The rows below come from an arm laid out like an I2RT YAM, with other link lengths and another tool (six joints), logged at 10 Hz.
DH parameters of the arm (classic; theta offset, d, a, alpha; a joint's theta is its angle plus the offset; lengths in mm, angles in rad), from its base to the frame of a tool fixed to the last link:
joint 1: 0 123.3 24 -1.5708
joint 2: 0 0 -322.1 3.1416
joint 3: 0.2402 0 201.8 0
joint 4: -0.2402 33 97.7 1.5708
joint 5: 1.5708 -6.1 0 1.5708
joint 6: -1.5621 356 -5.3 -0.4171
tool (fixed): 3.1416 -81.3 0 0
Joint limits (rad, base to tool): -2.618..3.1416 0..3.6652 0..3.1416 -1.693..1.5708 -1.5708..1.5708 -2.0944..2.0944
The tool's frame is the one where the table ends.
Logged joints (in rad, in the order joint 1, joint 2, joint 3, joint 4, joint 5, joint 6), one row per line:
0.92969 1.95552 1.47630 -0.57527 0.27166 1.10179
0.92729 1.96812 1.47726 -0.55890 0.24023 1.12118
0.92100 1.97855 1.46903 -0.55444 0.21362 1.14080
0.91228 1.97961 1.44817 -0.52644 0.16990 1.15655
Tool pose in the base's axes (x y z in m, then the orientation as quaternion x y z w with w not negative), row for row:
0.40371 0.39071 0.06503 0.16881 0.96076 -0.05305 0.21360
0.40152 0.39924 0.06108 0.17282 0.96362 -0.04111 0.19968
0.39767 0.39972 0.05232 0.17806 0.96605 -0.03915 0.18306
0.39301 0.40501 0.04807 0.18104 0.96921 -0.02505 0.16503
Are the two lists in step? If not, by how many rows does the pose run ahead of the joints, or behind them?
They are in step.
